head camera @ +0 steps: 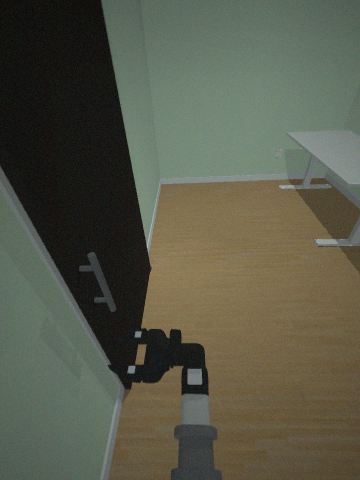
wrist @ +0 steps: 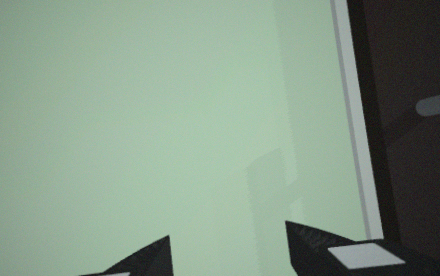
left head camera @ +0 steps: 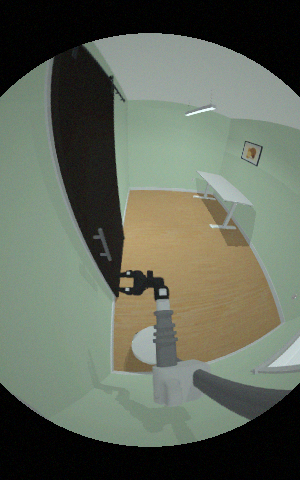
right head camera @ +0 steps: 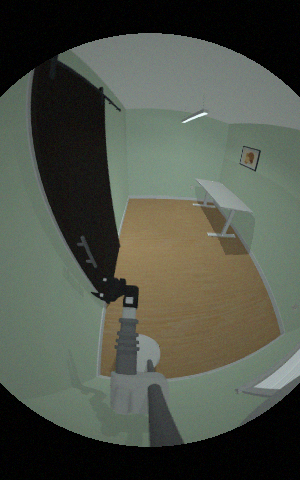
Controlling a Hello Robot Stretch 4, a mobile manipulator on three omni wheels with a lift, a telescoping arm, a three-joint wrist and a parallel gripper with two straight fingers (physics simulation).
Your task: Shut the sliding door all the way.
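Pixels of known places: gripper, between the fingertips: (head camera: 112,353) (wrist: 229,249) (left head camera: 115,281) (right head camera: 92,286); robot's base, origin of its link: (left head camera: 151,344) (right head camera: 139,352).
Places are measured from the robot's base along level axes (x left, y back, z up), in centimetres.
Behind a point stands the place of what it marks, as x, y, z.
Note:
The dark sliding door (head camera: 70,150) {39.0, -83.7, 130.5} (left head camera: 85,150) {38.9, -79.7, 145.4} (right head camera: 70,150) {39.0, -84.2, 153.0} (wrist: 412,50) {38.7, -62.4, 104.4} stands at the left, beside a green wall. A pale trim strip (wrist: 357,120) {43.0, -56.9, 97.1} runs between wall and door. The door's grey bar handle (head camera: 102,282) {32.3, -61.7, 91.2} (left head camera: 104,244) {32.4, -61.7, 91.4} (right head camera: 88,251) {32.3, -62.2, 90.8} (wrist: 430,106) {36.5, -61.7, 97.3} is upright; in the wrist view its end shows at the right edge. My gripper (head camera: 122,352) (left head camera: 120,282) {22.7, -37.7, 89.4} (right head camera: 98,287) (wrist: 229,249) {22.7, -37.7, 89.4} is open and empty, nearer to me than the handle and apart from it. Its fingers point left at the green wall beside the trim, which shows between the fingertips in the wrist view. Whether they touch anything is unclear.
A white table (head camera: 332,150) {-145.8, -254.1, 69.2} (left head camera: 225,187) {-160.0, -234.1, 69.2} (right head camera: 222,195) {-153.1, -227.4, 69.2} stands at the far right. A dark overhead rail (left head camera: 119,90) {47.1, -231.4, 230.0} (right head camera: 111,100) {47.6, -215.3, 224.8} runs along the left wall beyond the door. A round white disc (left head camera: 144,345) {7.8, -0.1, 18.7} (right head camera: 149,352) {-10.3, -1.3, 18.7} lies low beside my arm. A framed picture (left head camera: 251,153) {-203.1, -237.7, 159.7} (right head camera: 249,158) {-203.1, -238.0, 159.4} hangs on the right wall.

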